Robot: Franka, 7 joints.
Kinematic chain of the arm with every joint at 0, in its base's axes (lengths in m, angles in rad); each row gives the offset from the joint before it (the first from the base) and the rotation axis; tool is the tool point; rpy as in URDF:
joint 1: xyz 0 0 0.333 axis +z
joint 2: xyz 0 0 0 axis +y
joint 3: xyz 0 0 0.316 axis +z
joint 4: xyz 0.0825 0 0 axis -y
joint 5: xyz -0.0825 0 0.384 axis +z
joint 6: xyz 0 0 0 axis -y
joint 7: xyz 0.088 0 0 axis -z
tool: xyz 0 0 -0.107 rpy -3.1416 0 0
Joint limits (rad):
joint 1: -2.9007..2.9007
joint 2: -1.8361..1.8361
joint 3: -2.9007..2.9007
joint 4: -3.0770..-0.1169
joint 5: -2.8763..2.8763
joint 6: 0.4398..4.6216
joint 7: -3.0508..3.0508
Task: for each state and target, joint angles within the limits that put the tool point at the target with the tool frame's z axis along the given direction. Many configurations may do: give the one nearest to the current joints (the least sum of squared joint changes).
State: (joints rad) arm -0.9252 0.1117 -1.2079 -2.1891 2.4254 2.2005 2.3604
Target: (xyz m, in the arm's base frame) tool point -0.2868 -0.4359 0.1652 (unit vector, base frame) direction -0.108 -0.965 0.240
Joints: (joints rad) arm -1.5010 0.6475 -0.6911 -2.4001 2.8763 1.4004 2.3604
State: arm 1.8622 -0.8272 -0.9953 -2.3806 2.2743 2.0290 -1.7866
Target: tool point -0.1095 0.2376 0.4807 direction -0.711 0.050 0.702
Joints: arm 2.2572 -1.1090 -0.6013 -3.0635 1.9807 1.7278 -1.7866
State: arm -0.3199 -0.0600 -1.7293 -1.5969 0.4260 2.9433 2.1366
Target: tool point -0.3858 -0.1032 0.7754 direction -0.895 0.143 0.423
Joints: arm -0.5762 0.5388 -2.4217 -2.1565 0.6217 3.7551 2.1366
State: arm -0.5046 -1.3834 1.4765 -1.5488 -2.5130 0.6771 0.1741
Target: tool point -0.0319 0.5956 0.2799 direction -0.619 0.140 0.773
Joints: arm -0.5537 -1.4037 1.9942 -1.9873 -2.3092 0.7780 0.1741
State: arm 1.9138 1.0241 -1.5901 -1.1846 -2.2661 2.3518 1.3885
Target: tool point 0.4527 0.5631 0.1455 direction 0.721 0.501 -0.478
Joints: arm 1.3219 1.1654 -0.6912 -1.1301 -2.6237 3.1486 1.3885
